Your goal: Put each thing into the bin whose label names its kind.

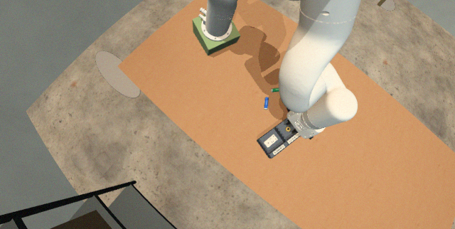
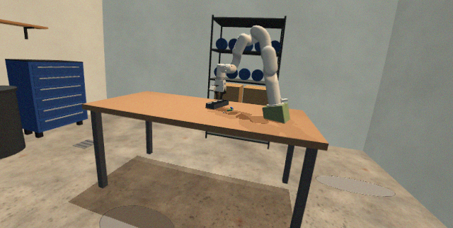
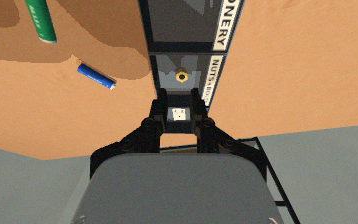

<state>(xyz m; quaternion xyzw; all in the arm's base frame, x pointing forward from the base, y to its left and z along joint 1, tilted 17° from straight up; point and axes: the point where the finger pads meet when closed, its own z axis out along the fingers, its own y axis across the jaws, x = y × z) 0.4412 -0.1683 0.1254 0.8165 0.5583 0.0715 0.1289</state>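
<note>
Right now my hand is 7 cm past the metal nut, 19 cm to the right of it and 8 cm above it. Also, from my hand: dark three-part bin: 1 cm ahead, 6 cm below; then white domino: 3 cm behind, 8 cm to the right, 7 cm below; then brass nut: 7 cm below.
</note>
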